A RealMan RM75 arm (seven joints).
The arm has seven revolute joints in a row. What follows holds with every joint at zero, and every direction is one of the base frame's. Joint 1 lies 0.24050 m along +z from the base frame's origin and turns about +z. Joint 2 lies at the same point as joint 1 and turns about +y. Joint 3 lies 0.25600 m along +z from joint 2 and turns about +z. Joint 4 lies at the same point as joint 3 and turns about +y. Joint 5 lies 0.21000 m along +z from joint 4 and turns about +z. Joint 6 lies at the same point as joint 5 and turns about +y. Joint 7 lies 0.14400 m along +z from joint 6 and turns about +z. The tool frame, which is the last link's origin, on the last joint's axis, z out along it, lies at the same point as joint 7; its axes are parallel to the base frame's.
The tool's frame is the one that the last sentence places.
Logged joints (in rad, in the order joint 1, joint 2, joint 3, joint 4, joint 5, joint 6, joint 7), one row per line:
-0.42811 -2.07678 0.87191 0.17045 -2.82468 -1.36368 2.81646
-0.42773 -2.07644 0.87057 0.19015 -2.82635 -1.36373 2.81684
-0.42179 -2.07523 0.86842 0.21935 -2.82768 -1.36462 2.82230
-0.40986 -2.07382 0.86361 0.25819 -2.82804 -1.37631 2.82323
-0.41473 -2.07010 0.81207 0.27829 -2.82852 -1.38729 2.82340
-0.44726 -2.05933 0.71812 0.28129 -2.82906 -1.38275 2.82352
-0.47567 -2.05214 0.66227 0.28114 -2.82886 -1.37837 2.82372
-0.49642 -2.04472 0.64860 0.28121 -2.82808 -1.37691 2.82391
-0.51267 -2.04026 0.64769 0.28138 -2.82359 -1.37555 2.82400
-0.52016 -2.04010 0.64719 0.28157 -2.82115 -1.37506 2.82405
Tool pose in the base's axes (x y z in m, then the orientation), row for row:
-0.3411 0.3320 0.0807 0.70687 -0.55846 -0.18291 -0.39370
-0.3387 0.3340 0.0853 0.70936 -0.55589 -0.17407 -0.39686
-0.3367 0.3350 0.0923 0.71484 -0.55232 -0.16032 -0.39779
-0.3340 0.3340 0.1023 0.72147 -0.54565 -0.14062 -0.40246
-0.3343 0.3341 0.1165 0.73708 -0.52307 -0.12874 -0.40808
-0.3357 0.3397 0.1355 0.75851 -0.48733 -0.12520 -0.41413
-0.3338 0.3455 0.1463 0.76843 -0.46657 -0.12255 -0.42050
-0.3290 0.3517 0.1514 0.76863 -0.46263 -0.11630 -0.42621
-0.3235 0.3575 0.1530 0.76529 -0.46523 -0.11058 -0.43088
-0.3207 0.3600 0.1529 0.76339 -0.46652 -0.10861 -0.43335
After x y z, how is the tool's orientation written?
As a quaternion, w x y z.
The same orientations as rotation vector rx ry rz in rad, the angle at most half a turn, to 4 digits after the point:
-1.2407 -0.4064 -0.8747
-1.2338 -0.3863 -0.8808
-1.2233 -0.3551 -0.8810
-1.2054 -0.3107 -0.8891
-1.1487 -0.2827 -0.8962
-1.0616 -0.2727 -0.9021
-1.0126 -0.2660 -0.9126
-1.0040 -0.2524 -0.9249
-1.0109 -0.2403 -0.9362
-1.0144 -0.2362 -0.9423

